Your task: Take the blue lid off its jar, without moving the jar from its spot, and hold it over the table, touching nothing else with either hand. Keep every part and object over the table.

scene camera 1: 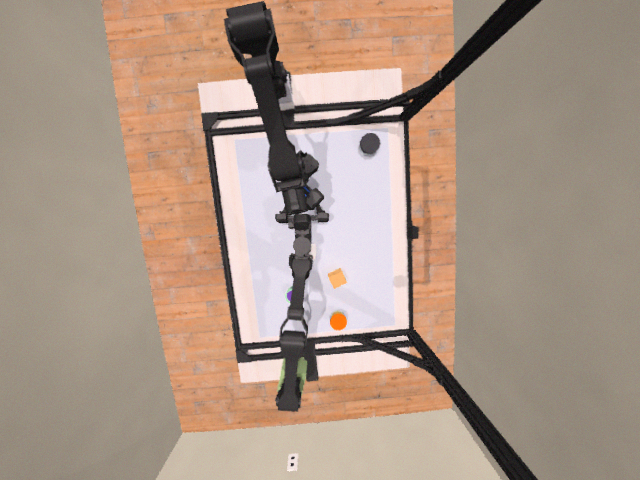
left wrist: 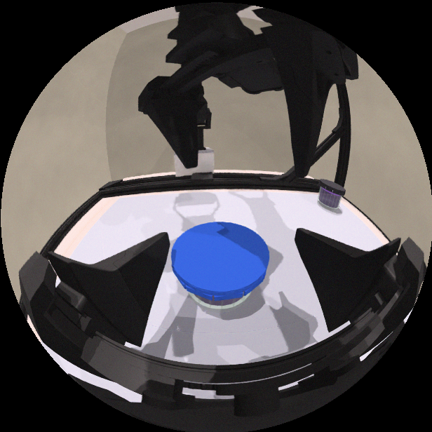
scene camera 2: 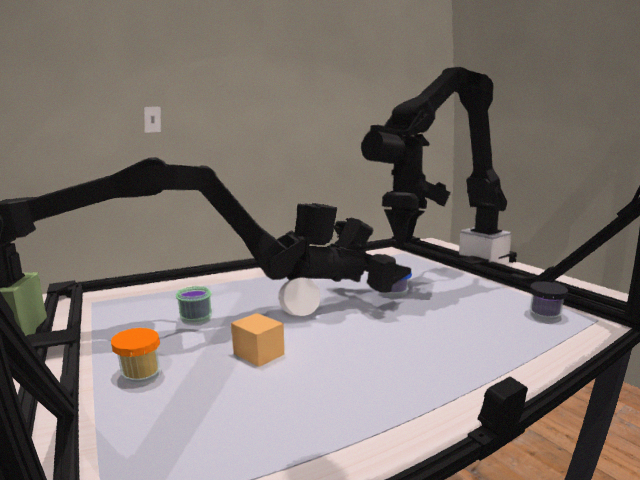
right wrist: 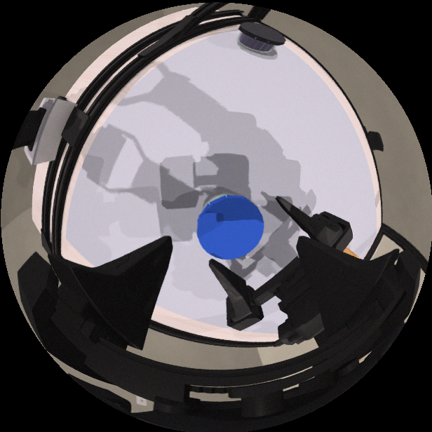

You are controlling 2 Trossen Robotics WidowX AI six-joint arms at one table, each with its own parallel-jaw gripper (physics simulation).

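Frame: origin at the left arm's base, x ahead, y left, z up, level; centimetres.
Where they show: left gripper, fingertip midpoint: point(scene camera 2: 396, 265); right gripper, fingertip midpoint: point(scene camera 2: 404, 244); left arm's base at its link origin: point(scene camera 1: 291, 383) point(scene camera 2: 0, 281); right arm's base at its link origin: point(scene camera 2: 486, 231).
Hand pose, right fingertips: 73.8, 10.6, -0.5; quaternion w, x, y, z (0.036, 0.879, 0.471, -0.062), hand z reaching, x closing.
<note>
Each offset is from my right fingertips to the top centre of the thing, as dx, dy, dz.
The blue lid point(scene camera 2: 406, 275) point(left wrist: 220, 260) point(right wrist: 230, 227) sits on its jar {-1.9, +0.2, -5.3} point(scene camera 2: 399, 285) point(left wrist: 220, 302), which stands upright on the mat. My left gripper point(left wrist: 234, 237) point(right wrist: 242, 231) is open and low at the jar; its fingertips stand apart on either side of the lid's near part, with gaps seen in both wrist views. In scene camera 2 this gripper hides much of the jar. My right gripper point(scene camera 2: 404, 239) point(left wrist: 231, 168) point(right wrist: 238, 243) is open and empty, pointing down above the lid and the left fingers. In scene camera 1 the arms hide most of the lid.
A white ball {-22.6, -7.2, -2.5} point(scene camera 2: 299, 298) lies beneath the left arm. An orange cube {-31.0, -20.2, -4.8} point(scene camera 1: 337, 278) point(scene camera 2: 257, 339), an orange-lidded jar {-47.8, -24.1, -4.2} point(scene camera 1: 338, 321) point(scene camera 2: 135, 342) and a green-rimmed jar {-40.9, -4.6, -4.8} point(scene camera 2: 194, 305) stand nearer the left arm's base. A black-lidded jar point(scene camera 1: 369, 143) point(scene camera 2: 547, 300) stands at a far corner.
</note>
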